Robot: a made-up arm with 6 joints.
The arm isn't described. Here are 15 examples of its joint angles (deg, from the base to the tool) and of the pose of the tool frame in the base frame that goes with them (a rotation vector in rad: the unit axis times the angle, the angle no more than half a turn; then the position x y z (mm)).
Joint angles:
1: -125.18 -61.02 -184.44 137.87 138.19 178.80
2: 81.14 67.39 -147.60 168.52 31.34 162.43
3: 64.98 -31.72 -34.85 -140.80 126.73 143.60
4: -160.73 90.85 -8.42 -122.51 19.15 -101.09
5: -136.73 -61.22 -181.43 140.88 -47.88 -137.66
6: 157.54 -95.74 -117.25 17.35 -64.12 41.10
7: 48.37 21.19 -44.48 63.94 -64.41 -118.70
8: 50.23 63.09 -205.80 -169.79 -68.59 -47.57
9: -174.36 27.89 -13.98 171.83 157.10 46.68
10: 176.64 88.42 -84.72 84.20 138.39 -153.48
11: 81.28 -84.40 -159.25 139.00 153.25 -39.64
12: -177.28 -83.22 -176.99 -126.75 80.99 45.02
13: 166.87 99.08 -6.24 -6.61 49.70 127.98
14: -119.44 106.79 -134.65 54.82 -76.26 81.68
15: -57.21 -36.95 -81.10 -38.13 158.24 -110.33
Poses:
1: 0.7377 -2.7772 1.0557 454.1 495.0 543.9
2: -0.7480 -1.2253 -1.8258 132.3 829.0 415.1
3: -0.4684 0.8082 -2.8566 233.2 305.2 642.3
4: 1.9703 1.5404 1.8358 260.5 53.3 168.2
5: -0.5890 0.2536 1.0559 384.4 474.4 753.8
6: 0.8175 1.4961 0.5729 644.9 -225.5 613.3
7: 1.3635 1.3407 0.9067 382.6 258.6 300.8
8: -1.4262 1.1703 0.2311 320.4 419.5 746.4
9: 0.7240 -0.2564 -1.9952 -287.4 -44.6 183.9
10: 0.4084 -0.7653 1.9932 -341.9 -107.6 -84.5
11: -1.8319 1.8358 0.9496 -180.7 -667.9 448.7
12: -2.0194 0.7732 0.1173 806.5 109.4 396.0
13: 0.6799 0.3760 1.8773 289.2 -64.3 232.7
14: -1.2942 -1.1600 1.5178 -365.2 -449.8 -13.6
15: -2.3973 -0.4760 0.6690 46.2 -200.1 801.5
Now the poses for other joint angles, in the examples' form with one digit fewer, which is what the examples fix.
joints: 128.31 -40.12 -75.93 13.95 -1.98 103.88
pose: -1.135 -0.096 1.030 -145 216 1008
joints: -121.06 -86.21 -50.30 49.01 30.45 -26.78
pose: 0.788 -1.011 1.394 -29 -23 921
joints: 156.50 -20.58 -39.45 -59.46 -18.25 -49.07
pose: 1.566 -1.445 -1.217 -461 99 528
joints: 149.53 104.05 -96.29 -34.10 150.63 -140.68
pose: -0.519 0.067 -2.370 -139 160 -122
